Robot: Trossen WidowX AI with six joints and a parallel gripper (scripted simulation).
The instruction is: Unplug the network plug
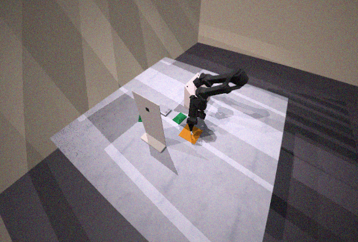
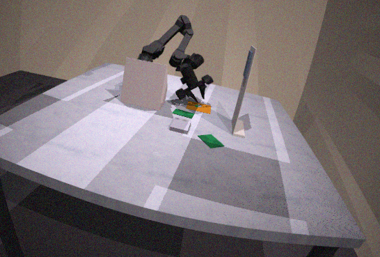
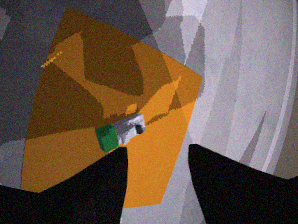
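Now: the orange marked square 3 cm below my gripper tip. Also, from my gripper tip: upright panel 17 cm ahead, 16 cm to the right, 14 cm above.
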